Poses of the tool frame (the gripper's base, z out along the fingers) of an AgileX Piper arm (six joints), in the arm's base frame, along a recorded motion.
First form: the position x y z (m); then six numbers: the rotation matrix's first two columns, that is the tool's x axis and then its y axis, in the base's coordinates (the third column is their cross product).
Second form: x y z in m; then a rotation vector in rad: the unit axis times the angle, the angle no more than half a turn. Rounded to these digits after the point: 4 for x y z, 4 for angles.
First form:
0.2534 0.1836 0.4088 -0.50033 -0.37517 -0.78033 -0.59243 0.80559 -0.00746
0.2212 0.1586 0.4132 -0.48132 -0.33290 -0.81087 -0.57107 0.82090 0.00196
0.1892 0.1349 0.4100 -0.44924 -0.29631 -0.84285 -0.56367 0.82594 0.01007
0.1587 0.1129 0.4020 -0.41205 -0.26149 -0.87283 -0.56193 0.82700 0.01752
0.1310 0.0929 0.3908 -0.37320 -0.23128 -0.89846 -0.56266 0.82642 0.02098
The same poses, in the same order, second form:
0.2534 0.1836 0.4088 -0.7108 2.1533 0.3314
0.2212 0.1586 0.4132 -0.6624 2.1157 0.3414
0.1892 0.1349 0.4100 -0.6316 2.0662 0.3597
0.1587 0.1129 0.4020 -0.6079 2.0130 0.3804
0.1310 0.0929 0.3908 -0.5901 1.9609 0.3972

